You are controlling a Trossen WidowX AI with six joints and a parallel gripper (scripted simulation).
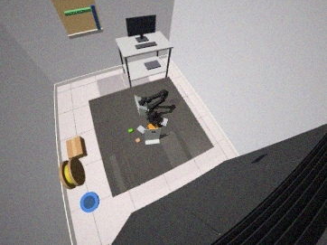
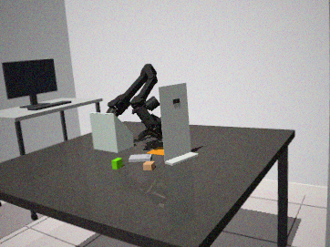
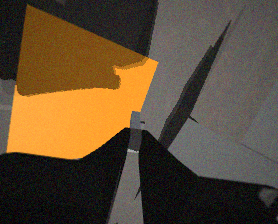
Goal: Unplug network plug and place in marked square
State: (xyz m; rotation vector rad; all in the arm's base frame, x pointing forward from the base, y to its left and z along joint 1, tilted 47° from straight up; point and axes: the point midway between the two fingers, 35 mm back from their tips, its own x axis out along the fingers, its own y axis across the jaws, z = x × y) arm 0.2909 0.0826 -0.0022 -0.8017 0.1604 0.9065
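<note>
Right now the orange marked square is 60 mm below my gripper tip and 10 mm behind it. Round my gripper tip: upright panel 150 mm ahead, 100 mm above, 80 mm to the right; then grey network plug right at my gripper tip.
</note>
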